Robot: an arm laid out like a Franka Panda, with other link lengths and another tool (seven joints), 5 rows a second.
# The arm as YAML. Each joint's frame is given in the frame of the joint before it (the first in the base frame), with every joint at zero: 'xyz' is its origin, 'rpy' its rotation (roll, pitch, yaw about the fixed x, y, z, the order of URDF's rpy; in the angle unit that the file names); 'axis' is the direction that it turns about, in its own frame. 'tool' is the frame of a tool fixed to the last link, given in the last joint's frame.
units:
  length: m
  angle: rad
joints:
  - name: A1
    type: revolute
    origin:
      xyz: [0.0, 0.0, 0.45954]
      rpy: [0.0, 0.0, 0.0]
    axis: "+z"
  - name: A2
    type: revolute
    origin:
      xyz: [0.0, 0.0, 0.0]
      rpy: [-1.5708, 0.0, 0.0]
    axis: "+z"
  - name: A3
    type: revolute
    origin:
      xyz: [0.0, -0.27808, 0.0]
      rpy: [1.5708, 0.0, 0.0]
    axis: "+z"
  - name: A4
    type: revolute
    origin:
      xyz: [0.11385, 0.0, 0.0]
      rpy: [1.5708, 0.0, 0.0]
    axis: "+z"
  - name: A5
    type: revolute
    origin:
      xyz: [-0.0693, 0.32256, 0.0]
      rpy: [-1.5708, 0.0, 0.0]
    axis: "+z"
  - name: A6
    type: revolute
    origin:
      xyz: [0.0, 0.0, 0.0]
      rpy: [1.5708, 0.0, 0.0]
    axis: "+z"
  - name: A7
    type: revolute
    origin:
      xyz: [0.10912, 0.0, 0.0]
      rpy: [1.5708, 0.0, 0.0]
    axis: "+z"
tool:
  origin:
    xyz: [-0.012, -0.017, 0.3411]
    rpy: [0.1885, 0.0, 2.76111]
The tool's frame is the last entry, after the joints.
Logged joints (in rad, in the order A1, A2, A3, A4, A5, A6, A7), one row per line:
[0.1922, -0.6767, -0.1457, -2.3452, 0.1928, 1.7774, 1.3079]
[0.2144, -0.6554, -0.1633, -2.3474, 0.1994, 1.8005, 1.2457]
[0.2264, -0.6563, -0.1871, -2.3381, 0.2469, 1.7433, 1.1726]
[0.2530, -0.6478, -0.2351, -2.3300, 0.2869, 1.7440, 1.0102]
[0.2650, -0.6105, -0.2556, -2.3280, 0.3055, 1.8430, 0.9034]
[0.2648, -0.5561, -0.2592, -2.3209, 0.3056, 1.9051, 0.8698]
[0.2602, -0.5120, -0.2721, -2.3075, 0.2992, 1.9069, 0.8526]
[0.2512, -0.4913, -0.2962, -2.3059, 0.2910, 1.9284, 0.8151]
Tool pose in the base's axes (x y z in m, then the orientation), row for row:
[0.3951, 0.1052, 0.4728, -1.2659, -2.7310, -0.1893]
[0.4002, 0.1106, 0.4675, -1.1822, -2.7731, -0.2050]
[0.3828, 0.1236, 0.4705, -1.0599, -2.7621, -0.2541]
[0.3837, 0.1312, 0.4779, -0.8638, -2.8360, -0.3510]
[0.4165, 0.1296, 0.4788, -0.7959, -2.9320, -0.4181]
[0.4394, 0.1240, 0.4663, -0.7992, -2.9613, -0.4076]
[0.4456, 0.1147, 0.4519, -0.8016, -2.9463, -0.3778]
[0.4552, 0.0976, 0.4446, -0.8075, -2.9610, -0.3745]
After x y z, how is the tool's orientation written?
As a rotation vector, in radians.
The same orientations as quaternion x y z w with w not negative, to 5 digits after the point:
[-0.41889, -0.90370, -0.06264, 0.06272]
[-0.39055, -0.91612, -0.06772, 0.05999]
[-0.35562, -0.92675, -0.08526, 0.08601]
[-0.28846, -0.94708, -0.11722, 0.07805]
[-0.25934, -0.95539, -0.13624, 0.03742]
[-0.25822, -0.95678, -0.13169, 0.02369]
[-0.26040, -0.95712, -0.12273, 0.03245]
[-0.26109, -0.95737, -0.12109, 0.02485]

